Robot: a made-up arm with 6 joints. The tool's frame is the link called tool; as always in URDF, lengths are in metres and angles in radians. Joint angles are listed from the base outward.
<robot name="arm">
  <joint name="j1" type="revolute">
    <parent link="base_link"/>
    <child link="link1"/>
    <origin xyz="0 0 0.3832"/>
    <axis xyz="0 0 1"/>
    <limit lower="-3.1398" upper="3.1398"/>
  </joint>
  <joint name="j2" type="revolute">
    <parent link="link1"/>
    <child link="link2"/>
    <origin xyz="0 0 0"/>
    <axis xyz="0 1 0"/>
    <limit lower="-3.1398" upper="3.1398"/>
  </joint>
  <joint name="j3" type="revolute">
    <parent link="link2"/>
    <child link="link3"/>
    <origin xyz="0 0 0.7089"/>
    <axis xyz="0 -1 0"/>
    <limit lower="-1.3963" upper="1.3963"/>
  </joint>
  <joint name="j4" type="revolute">
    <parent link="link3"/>
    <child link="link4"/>
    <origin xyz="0 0 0"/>
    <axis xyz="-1 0 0"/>
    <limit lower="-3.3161" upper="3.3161"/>
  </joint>
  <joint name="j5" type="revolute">
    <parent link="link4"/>
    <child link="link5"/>
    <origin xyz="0.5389 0 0"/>
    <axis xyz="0 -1 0"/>
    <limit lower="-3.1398" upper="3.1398"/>
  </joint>
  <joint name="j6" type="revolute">
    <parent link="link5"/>
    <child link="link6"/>
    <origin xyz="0 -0.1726 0"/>
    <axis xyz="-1 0 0"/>
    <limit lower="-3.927" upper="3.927"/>
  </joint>
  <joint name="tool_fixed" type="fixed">
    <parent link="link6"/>
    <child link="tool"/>
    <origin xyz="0 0 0"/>
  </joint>
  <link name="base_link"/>
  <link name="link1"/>
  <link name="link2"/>
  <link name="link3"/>
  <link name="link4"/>
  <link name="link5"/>
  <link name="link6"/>
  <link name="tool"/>
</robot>
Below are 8 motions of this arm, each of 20 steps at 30 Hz.
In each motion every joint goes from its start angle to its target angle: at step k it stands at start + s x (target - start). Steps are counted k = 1, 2, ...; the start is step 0. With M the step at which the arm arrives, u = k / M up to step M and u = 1 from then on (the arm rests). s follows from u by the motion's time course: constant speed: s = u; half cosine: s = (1 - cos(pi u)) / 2; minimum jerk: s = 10 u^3 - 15 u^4 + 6 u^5.
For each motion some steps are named. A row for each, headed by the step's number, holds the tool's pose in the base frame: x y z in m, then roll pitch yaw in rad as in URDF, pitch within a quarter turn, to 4 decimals.
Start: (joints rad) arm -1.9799 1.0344 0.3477 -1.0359 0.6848 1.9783
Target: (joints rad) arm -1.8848 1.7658 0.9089 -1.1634 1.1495 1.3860
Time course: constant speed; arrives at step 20
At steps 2, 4, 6, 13, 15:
2: -0.4482 -0.8401 0.2372 -1.1731 0.2297 -2.6070
4: -0.4433 -0.8569 0.1839 -1.1238 0.2148 -2.6386
6: -0.4368 -0.8703 0.1294 -1.0748 0.1993 -2.6700
13: -0.4020 -0.8892 -0.0676 -0.9057 0.1403 -2.7783
15: -0.3891 -0.8862 -0.1246 -0.8579 0.1219 -2.8085

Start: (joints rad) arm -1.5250 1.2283 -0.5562 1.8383 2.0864 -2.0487
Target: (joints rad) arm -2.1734 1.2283 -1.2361 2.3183 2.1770 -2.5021
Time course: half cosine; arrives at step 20
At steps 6, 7, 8, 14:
6: 0.0061 -0.6351 0.0599 2.5522 -0.6243 0.0516
7: -0.0127 -0.6083 0.0629 2.6385 -0.6477 0.0029
8: -0.0306 -0.5789 0.0678 2.7333 -0.6740 -0.0529
14: -0.0875 -0.4034 0.1341 -2.9099 -0.8454 -0.4879

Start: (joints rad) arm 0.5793 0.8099 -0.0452 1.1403 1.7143 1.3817
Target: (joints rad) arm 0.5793 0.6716 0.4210 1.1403 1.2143 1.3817
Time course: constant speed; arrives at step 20
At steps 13, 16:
13: 0.8928 0.4980 0.8163 -2.3960 -0.2910 1.7821
16: 0.8891 0.4956 0.8763 -2.4642 -0.2880 1.7393

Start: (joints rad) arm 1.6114 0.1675 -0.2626 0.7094 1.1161 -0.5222
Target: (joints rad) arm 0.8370 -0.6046 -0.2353 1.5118 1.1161 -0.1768
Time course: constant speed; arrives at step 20
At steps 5, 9, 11, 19, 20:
5: 0.1866 0.5153 1.1016 -0.5886 -0.4518 2.3260
9: 0.2066 0.3764 1.1938 -0.9013 -0.4104 2.2976
11: 0.1994 0.3044 1.2315 -1.0539 -0.3796 2.2681
19: 0.0607 0.0461 1.3184 -1.6357 -0.2281 2.0381
20: 0.0326 0.0210 1.3216 -1.7059 -0.2095 1.9972

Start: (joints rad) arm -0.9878 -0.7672 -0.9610 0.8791 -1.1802 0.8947
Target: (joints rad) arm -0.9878 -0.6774 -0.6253 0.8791 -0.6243 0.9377
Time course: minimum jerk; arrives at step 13
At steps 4, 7, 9, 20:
4: -0.0541 -0.1180 0.9514 -2.2633 0.6786 -2.0519
7: -0.0479 -0.1274 1.0222 -2.0374 0.5448 -1.7408
9: -0.0452 -0.1314 1.0666 -1.9386 0.4266 -1.5801
20: -0.0440 -0.1332 1.0964 -1.8901 0.3364 -1.4849

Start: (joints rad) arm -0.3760 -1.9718 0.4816 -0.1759 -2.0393 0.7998
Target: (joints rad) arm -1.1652 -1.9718 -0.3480 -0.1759 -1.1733 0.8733
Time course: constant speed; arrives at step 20
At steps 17, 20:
17: -0.5064 0.5367 0.6423 -0.8965 -0.4421 -0.8590
20: -0.4130 0.5312 0.6462 -0.8836 -0.4497 -0.9851

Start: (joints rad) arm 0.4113 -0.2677 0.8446 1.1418 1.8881 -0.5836
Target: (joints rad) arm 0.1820 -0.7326 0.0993 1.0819 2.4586 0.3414
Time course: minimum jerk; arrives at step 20
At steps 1, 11, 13, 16, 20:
1: -0.0537 -0.1018 1.6194 -2.1421 0.1055 2.5003
11: -0.1488 -0.1224 1.5173 -2.5292 0.2909 2.5842
13: -0.1740 -0.1230 1.4759 -2.6385 0.3335 2.6211
16: -0.1981 -0.1213 1.4280 -2.7506 0.3718 2.6641
20: -0.2055 -0.1202 1.4112 -2.7871 0.3831 2.6792

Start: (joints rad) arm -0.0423 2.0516 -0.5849 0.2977 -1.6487 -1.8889
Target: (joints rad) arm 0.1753 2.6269 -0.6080 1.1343 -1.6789 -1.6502
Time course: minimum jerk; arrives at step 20
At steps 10, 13, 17, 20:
10: 0.0140 -0.1296 -0.3306 -2.7358 -0.8546 -1.5999
13: -0.0893 -0.1141 -0.3457 -3.0215 -0.6346 -1.3561
17: -0.1752 -0.1075 -0.3411 3.0894 -0.4453 -1.2446
20: -0.1863 -0.1071 -0.3394 3.0692 -0.4207 -1.2342

